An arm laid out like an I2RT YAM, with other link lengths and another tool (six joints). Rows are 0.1 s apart.
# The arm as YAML. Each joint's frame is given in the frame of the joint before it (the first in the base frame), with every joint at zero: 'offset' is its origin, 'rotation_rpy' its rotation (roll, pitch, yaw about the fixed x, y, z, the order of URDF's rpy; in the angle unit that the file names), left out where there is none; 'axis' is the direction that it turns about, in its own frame. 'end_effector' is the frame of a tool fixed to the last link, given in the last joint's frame.
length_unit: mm
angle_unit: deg
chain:
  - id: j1
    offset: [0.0, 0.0, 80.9]
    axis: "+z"
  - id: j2
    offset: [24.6, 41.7, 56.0]
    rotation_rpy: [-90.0, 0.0, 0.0]
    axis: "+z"
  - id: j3
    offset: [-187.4, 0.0, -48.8]
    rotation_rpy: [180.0, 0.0, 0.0]
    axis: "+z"
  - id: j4
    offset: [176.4, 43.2, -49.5]
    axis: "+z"
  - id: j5
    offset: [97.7, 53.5, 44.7]
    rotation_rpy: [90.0, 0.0, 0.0]
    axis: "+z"
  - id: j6
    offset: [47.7, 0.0, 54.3]
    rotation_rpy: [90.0, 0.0, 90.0]
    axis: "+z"
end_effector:
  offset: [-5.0, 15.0, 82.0]
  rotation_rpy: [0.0, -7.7, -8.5]
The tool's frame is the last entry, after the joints.
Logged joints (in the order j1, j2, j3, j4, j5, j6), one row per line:
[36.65 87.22 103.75 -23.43 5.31 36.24]
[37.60 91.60 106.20 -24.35 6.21 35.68]
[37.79 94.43 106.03 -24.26 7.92 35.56]
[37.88 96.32 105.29 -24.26 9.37 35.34]
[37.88 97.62 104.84 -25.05 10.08 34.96]
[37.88 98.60 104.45 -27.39 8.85 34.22]
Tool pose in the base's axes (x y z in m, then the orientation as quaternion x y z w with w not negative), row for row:
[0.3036 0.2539 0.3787 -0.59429 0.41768 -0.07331 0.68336]
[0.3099 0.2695 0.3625 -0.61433 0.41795 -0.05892 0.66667]
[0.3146 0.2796 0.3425 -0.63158 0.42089 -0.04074 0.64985]
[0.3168 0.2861 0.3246 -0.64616 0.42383 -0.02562 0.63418]
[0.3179 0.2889 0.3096 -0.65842 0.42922 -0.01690 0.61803]
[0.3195 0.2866 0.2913 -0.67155 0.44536 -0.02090 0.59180]
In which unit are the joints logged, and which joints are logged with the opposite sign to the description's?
The joints are logged in degrees. Opposite sign: j5.
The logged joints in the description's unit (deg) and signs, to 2 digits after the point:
[36.65 87.22 103.75 -23.43 -5.31 36.24]
[37.60 91.60 106.20 -24.35 -6.21 35.68]
[37.79 94.43 106.03 -24.26 -7.92 35.56]
[37.88 96.32 105.29 -24.26 -9.37 35.34]
[37.88 97.62 104.84 -25.05 -10.08 34.96]
[37.88 98.60 104.45 -27.39 -8.85 34.22]

